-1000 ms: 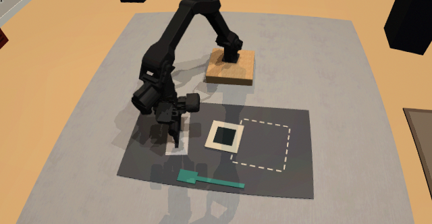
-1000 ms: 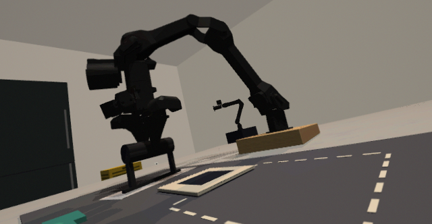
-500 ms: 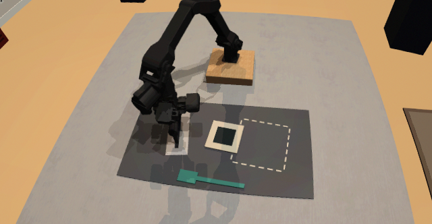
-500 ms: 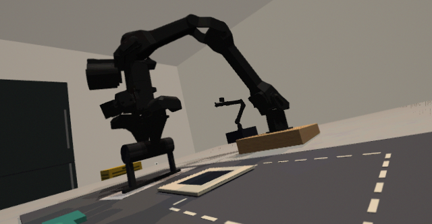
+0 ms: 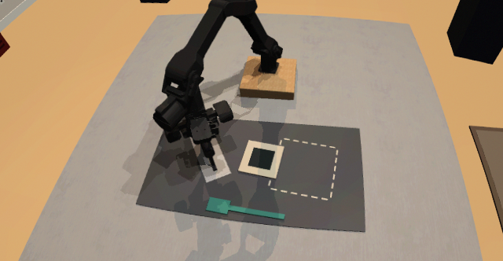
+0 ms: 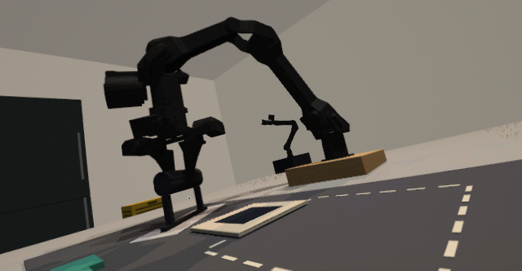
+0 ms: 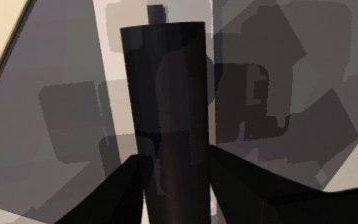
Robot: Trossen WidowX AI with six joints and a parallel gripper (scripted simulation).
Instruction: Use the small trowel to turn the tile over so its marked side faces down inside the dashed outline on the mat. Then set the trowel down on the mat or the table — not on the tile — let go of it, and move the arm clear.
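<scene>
Right now the dark mat is 1 cm ahead of my gripper tip, 15 cm to the left of it and 8 cm below it. The rest, counted from my gripper tip: cream tile 2 cm behind, 17 cm to the left, 6 cm below; teal trowel 16 cm ahead, 15 cm to the left, 6 cm below.
</scene>
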